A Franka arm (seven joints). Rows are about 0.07 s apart.
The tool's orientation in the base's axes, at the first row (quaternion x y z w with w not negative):
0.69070 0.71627 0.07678 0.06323
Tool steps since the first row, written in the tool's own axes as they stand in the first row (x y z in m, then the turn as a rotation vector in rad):
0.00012 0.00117 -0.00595 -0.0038 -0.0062 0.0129
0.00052 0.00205 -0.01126 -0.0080 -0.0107 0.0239
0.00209 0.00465 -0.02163 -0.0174 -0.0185 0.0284
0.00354 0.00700 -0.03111 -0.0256 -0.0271 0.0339
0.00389 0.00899 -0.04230 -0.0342 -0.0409 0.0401
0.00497 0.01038 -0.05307 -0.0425 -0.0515 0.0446
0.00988 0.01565 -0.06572 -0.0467 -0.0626 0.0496
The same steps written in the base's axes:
-0.00003 0.00003 0.00607 -0.0034 -0.0037 -0.0139
-0.00023 0.00033 0.01145 -0.0055 -0.0078 -0.0257
0.00022 0.00176 0.02215 -0.0119 -0.0174 -0.0318
0.00061 0.00307 0.03193 -0.0189 -0.0257 -0.0390
0.00034 0.00324 0.04330 -0.0309 -0.0347 -0.0479
-0.00045 0.00412 0.05415 -0.0401 -0.0432 -0.0545
0.00204 0.00892 0.06766 -0.0498 -0.0477 -0.0617

